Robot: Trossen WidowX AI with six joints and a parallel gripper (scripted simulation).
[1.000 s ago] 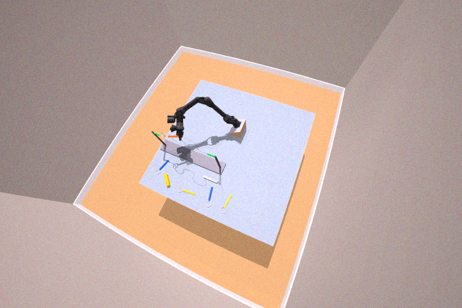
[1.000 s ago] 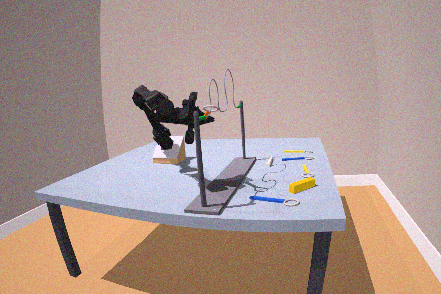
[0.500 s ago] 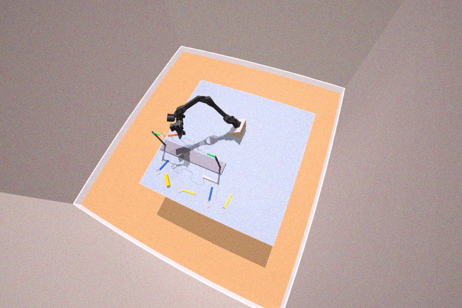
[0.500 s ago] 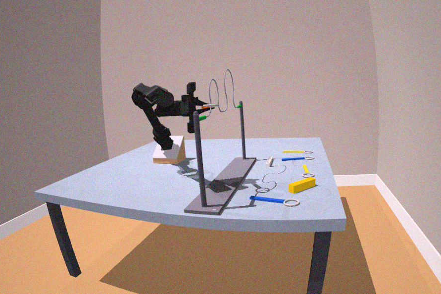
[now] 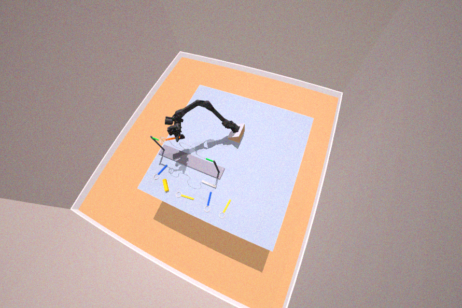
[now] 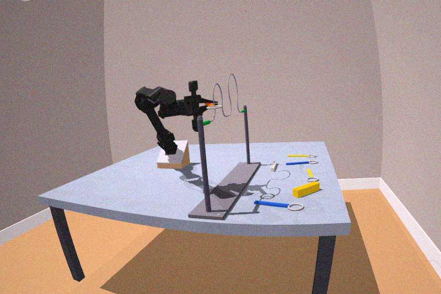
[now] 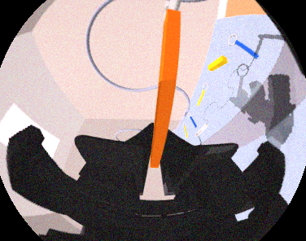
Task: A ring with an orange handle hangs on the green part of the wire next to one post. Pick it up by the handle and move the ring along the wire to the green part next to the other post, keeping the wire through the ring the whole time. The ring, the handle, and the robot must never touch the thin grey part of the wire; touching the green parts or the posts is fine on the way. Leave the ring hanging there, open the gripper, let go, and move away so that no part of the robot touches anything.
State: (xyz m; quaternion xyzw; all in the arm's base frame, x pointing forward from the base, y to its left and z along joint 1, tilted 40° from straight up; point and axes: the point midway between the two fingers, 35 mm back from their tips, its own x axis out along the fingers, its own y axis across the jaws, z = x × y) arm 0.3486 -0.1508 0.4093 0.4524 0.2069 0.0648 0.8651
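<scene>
Now: gripper tip 9 cm to the left of the ring with orange handle and 1 cm above it. The rest, counted from my gripper tip: yellow block: 32 cm ahead, 31 cm below, 9 cm to the right; then ring with blue handle: 32 cm below, 23 cm ahead, 20 cm to the right; then white bar: 32 cm below, 28 cm to the left, 18 cm ahead.
</scene>
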